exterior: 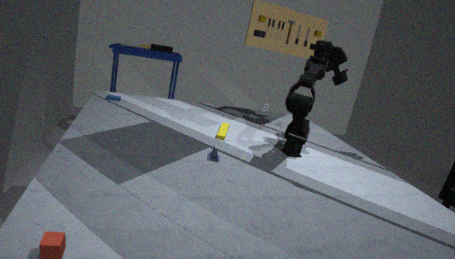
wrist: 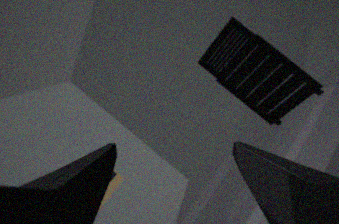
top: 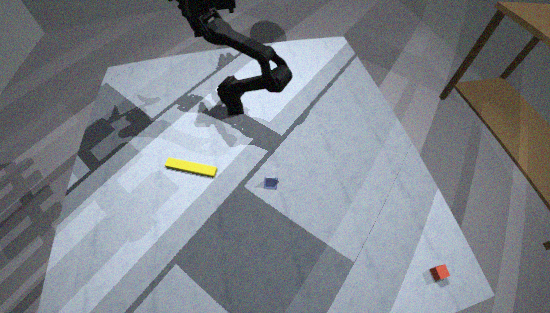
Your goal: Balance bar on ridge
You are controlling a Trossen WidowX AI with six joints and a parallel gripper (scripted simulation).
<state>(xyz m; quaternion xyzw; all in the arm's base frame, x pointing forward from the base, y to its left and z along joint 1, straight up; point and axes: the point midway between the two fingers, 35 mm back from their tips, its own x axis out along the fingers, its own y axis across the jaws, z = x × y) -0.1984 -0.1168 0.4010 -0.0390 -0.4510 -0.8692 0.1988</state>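
My gripper tip is 48 cm short of the yellow bar, 5 cm to the left of it and 40 cm above it. Round my gripper tip: blue block (97 cm ahead, 37 cm to the right, 40 cm below); red cube (97 cm ahead, 63 cm to the left, 39 cm below).
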